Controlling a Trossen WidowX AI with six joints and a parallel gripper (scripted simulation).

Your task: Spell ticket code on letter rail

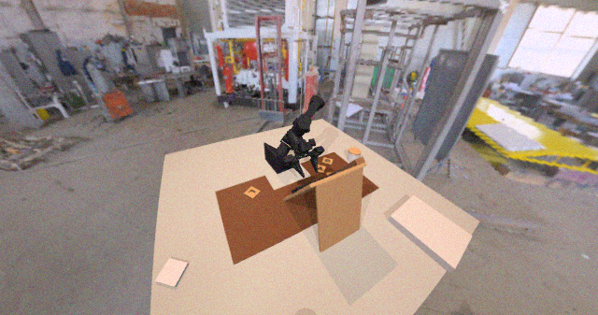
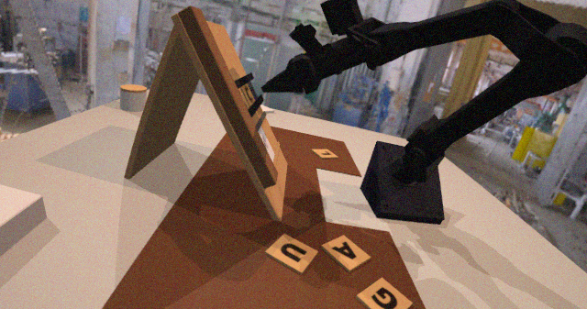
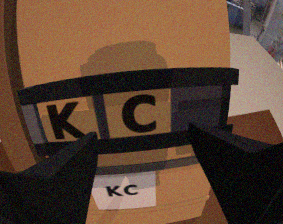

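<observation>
My gripper tip is now 10 cm above the white ticket, 3 cm to the right of it and 2 cm past it. Also, from my gripper tip: brown mat (19 cm below, 12 cm behind, 3 cm to the left); letter tile (23 cm to the left, 19 cm below, 6 cm behind); pale box (44 cm ahead, 32 cm to the left, 17 cm below).
</observation>
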